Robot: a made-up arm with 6 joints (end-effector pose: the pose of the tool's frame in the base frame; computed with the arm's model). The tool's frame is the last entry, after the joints. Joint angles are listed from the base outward.
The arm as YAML. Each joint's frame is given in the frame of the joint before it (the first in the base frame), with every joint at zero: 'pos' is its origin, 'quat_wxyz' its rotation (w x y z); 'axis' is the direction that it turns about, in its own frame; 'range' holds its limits. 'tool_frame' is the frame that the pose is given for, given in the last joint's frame.
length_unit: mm
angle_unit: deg
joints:
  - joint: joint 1
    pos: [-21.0, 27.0, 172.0]
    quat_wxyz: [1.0, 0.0, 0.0, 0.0]
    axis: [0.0, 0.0, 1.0]
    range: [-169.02, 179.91]
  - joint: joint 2
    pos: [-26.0, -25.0, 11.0]
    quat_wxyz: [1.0, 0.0, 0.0, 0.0]
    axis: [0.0, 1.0, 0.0]
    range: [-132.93, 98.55]
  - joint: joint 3
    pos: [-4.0, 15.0, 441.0]
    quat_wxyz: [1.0, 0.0, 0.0, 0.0]
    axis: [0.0, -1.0, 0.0]
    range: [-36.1, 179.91]
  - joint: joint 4
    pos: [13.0, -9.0, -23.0]
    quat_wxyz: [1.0, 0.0, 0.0, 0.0]
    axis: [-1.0, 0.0, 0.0]
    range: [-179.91, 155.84]
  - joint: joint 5
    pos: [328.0, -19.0, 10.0]
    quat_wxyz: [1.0, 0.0, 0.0, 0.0]
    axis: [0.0, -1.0, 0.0]
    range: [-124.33, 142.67]
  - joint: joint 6
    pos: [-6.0, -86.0, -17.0]
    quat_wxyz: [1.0, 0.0, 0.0, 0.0]
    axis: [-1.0, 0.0, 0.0]
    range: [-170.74, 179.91]
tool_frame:
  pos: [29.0, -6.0, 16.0]
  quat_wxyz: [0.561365, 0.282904, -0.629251, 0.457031]
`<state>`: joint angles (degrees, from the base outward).
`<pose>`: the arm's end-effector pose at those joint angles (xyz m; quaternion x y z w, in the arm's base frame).
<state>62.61 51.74 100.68 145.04 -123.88 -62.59</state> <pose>0.1326 0.4986 0.7285 -0.2026 -0.8581 -0.1385 0.4511</pose>
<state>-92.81 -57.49 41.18 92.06 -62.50 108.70</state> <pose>-0.0295 0.5436 0.7399 -0.1597 0.4308 -0.6045 0.6507</pose>
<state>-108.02 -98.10 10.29 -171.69 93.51 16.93</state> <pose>0.2115 0.4791 0.4615 0.0788 0.8241 0.0202 0.5605</pose>
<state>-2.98 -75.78 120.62 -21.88 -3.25 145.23</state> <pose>-0.8479 -0.0268 0.2557 -0.7419 -0.4962 -0.4500 0.0287</pose>
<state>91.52 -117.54 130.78 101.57 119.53 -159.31</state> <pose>-0.0561 -0.4565 -0.3844 0.3324 0.7054 -0.4096 0.4735</pose>
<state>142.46 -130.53 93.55 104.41 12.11 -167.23</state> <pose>0.4366 -0.3105 -0.4226 0.0479 0.3061 0.5706 0.7606</pose>
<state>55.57 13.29 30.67 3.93 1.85 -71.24</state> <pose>0.3363 0.2983 0.7016 0.8538 -0.4740 0.1911 0.0987</pose>
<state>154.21 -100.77 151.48 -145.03 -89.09 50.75</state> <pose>0.5135 -0.3062 -0.2057 0.5947 0.6190 0.0624 0.5092</pose>
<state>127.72 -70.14 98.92 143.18 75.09 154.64</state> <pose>0.4207 -0.6586 0.3877 -0.6433 0.1435 -0.1433 0.7383</pose>
